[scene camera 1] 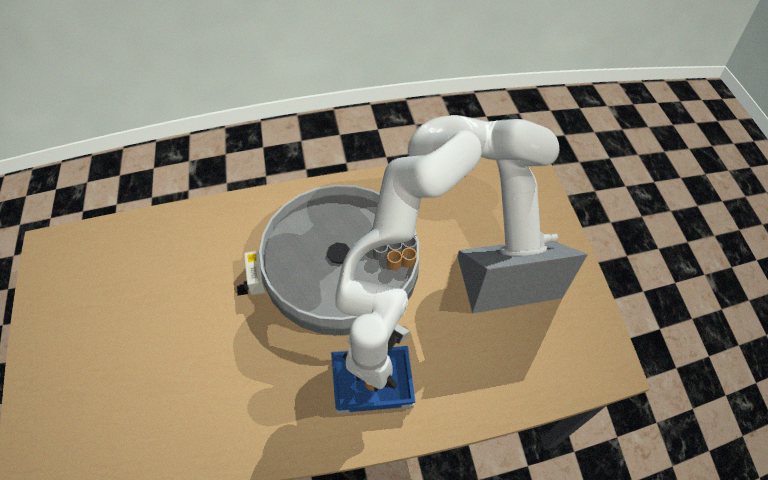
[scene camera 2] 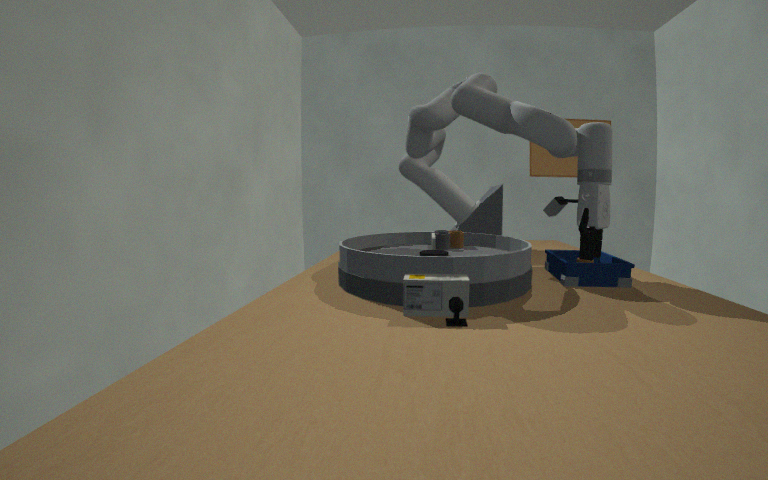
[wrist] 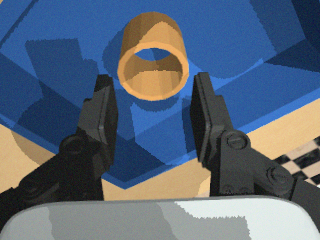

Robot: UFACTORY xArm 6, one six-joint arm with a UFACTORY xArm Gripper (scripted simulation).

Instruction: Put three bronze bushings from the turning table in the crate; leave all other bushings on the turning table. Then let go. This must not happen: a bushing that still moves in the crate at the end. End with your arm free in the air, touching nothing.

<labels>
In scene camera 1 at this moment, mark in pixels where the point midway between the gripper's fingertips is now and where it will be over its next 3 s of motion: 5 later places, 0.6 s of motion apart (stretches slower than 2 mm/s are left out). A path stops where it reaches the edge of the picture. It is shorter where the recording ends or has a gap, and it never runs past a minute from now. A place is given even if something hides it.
My gripper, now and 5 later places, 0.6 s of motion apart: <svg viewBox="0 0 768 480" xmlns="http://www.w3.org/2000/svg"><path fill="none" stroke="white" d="M369 381L369 372L369 370L371 361L378 332L388 288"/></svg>
</labels>
